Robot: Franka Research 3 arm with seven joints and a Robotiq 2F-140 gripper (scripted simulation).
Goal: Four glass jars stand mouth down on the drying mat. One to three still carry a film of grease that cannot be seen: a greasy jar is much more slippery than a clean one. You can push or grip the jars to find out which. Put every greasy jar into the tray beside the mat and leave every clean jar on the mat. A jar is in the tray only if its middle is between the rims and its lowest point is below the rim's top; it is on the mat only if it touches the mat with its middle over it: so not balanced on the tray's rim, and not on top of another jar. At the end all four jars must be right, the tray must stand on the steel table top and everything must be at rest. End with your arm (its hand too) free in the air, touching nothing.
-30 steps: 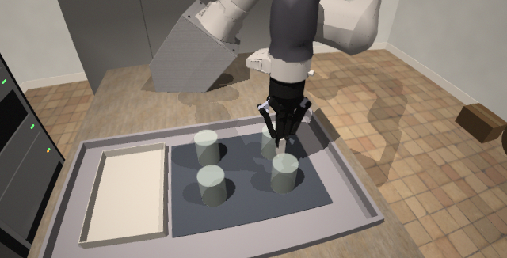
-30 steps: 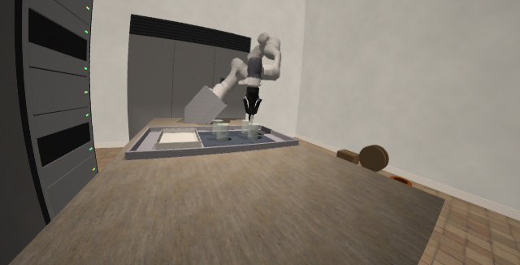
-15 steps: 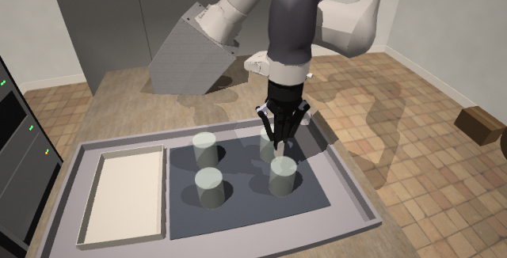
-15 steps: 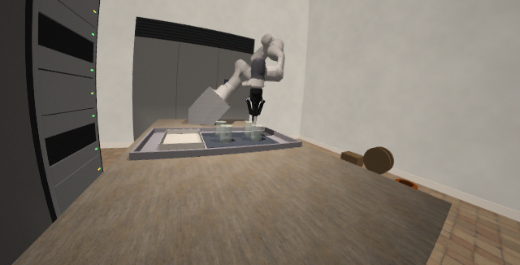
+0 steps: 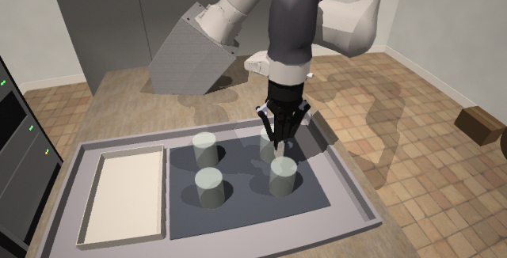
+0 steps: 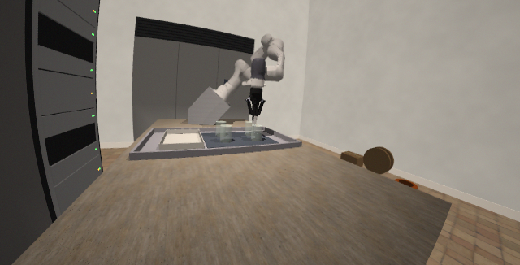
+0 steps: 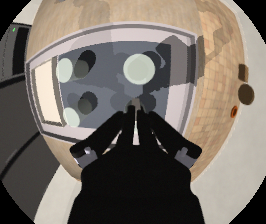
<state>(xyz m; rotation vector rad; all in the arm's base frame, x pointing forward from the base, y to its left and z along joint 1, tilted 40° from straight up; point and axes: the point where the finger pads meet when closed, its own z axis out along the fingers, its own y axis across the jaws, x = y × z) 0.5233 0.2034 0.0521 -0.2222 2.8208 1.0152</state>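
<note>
Now: the rimmed steel table top 30 mm ahead of my hand, 200 mm to the right of it and 110 mm below it. The rest, counted from my hand: dark drying mat: 100 mm to the right, 110 mm below; then cream tray: 50 mm ahead, 410 mm to the right, 100 mm below.
</note>
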